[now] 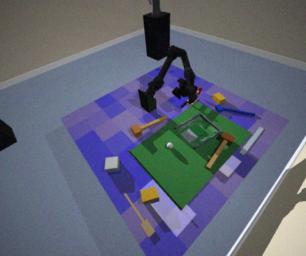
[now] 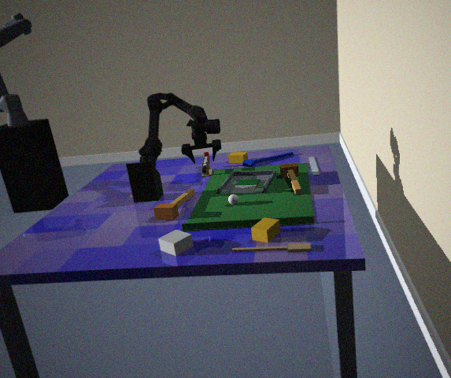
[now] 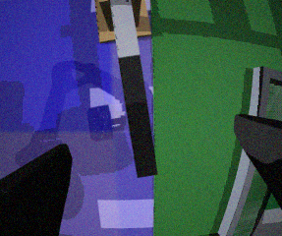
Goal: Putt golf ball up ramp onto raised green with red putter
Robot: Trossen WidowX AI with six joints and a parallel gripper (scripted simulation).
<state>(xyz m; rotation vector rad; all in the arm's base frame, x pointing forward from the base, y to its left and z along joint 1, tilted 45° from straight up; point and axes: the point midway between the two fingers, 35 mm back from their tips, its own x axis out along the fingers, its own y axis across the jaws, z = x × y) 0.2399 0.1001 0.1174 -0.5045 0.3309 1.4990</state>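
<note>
Right now my gripper tip is 20 mm past the red putter, 120 mm to the right of it and 40 mm above it. From my gripper tip the other things lie so: green course 240 mm ahead, 220 mm to the right, 100 mm below; then white golf ball 160 mm ahead, 350 mm to the right, 70 mm below; then grey frame 210 mm ahead, 80 mm to the right, 90 mm below.
</note>
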